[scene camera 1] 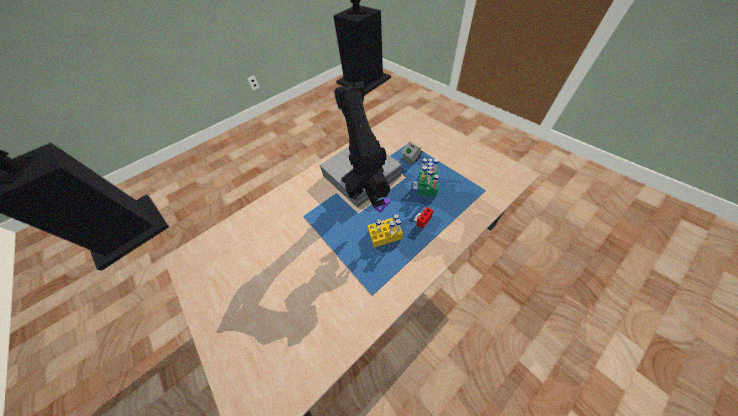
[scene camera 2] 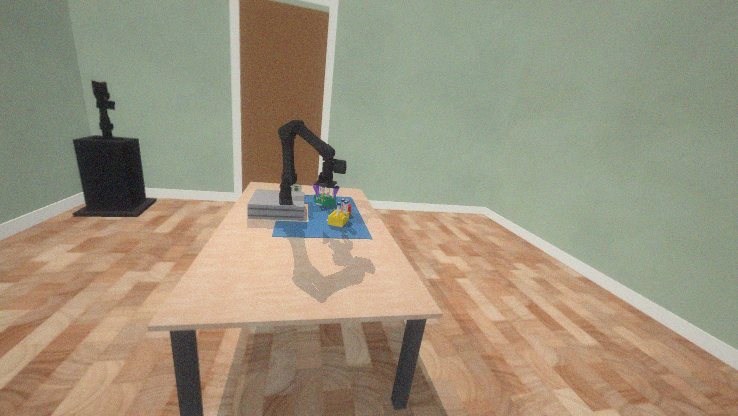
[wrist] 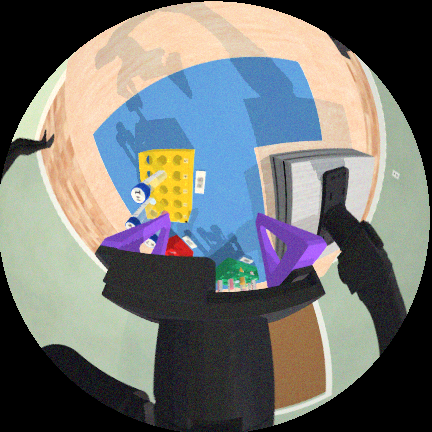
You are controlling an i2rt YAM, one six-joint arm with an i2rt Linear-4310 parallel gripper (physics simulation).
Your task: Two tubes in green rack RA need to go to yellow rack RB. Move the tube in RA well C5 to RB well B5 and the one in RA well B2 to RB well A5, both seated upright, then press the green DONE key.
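Places are measured from the arm's base along level axes (x ahead, y left, z up), in metres.
Where they show: gripper, between the fingertips: (scene camera 1: 375, 203) (scene camera 2: 325, 198) (wrist: 212, 217); arm's base, origin of its link: (scene camera 1: 360, 171) (scene camera 2: 285, 199) (wrist: 330, 213).
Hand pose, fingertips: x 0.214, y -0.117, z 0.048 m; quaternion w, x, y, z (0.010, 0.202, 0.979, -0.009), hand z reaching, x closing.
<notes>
Things, the pixels of their top centre, and the offset from my fingertips. Level surfaces: height alone.
- green rack RA, centre of its top: (wrist: 236, 280) (scene camera 1: 428, 179) (scene camera 2: 325, 195) dy +0.308, dx +0.053, dz -0.078 m
- yellow rack RB, centre of its top: (wrist: 162, 189) (scene camera 1: 384, 229) (scene camera 2: 339, 213) dy -0.036, dx +0.078, dz -0.078 m
- green DONE key, centre of its top: (scene camera 1: 408, 149) (scene camera 2: 296, 187) dy +0.392, dx -0.134, dz -0.054 m
- small red rack, centre of its top: (wrist: 176, 259) (scene camera 1: 425, 214) dy +0.133, dx +0.161, dz -0.078 m
- blue mat, height of its surface: dz -0.128 m
The green rack RA (scene camera 1: 427, 191) (wrist: 235, 270) stands on the blue mat, holding several upright tubes with blue-and-white caps; its well labels are too small to read. The yellow rack RB (scene camera 1: 379, 240) (scene camera 2: 338, 221) (wrist: 188, 200) holds several capped tubes at one side, with open wells at the other. One of its tubes (wrist: 140, 193) leans outward in the wrist view. My gripper (scene camera 1: 382, 205) (scene camera 2: 326, 192) (wrist: 212, 217) is open, with purple fingers wide apart and empty, above the mat near the yellow rack. The green DONE key (scene camera 1: 408, 150) (scene camera 2: 296, 189) sits on a small grey box beyond the green rack.
A small red rack (scene camera 1: 424, 217) (scene camera 2: 349, 208) (wrist: 179, 247) stands between the two racks, toward the mat's far side from the arm. The arm's layered grey base (scene camera 1: 335, 167) (scene camera 2: 273, 211) (wrist: 306, 185) borders the blue mat (scene camera 1: 372, 279) (wrist: 220, 100).
</notes>
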